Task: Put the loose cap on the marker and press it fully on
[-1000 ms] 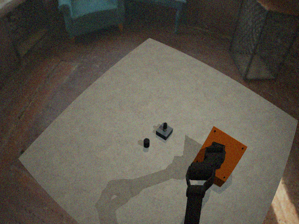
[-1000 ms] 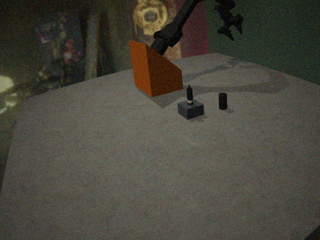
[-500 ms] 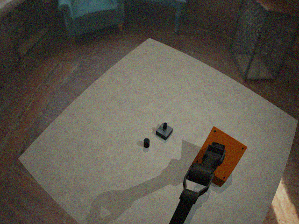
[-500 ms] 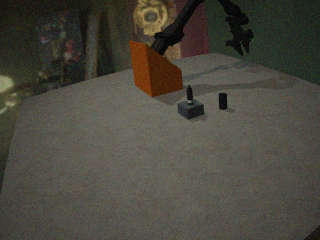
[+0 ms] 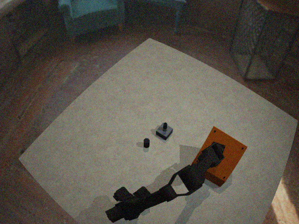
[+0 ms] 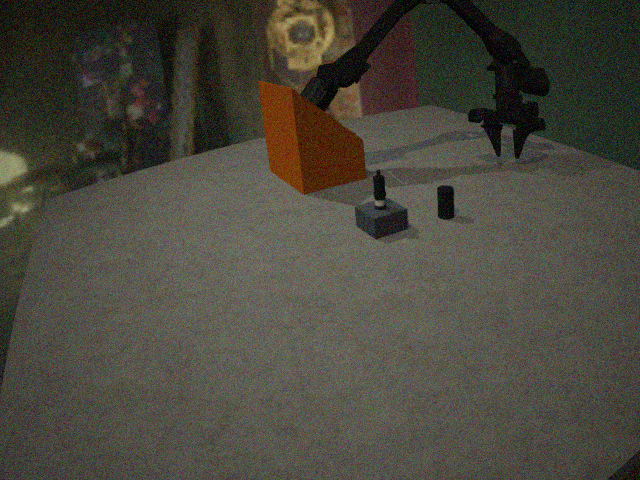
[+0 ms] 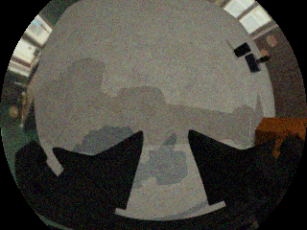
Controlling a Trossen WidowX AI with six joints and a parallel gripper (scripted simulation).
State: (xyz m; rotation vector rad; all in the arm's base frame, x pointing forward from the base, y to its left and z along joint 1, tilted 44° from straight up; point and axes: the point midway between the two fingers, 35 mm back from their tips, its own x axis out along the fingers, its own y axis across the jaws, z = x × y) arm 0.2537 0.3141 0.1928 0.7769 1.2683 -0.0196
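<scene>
Now: the dark cap 90 mm ahead of my gripper tip, 310 mm to the right of it and 10 mm above it. The rest, counted from my gripper tip: grey holder block: 40 mm ahead, 410 mm to the right.
</scene>
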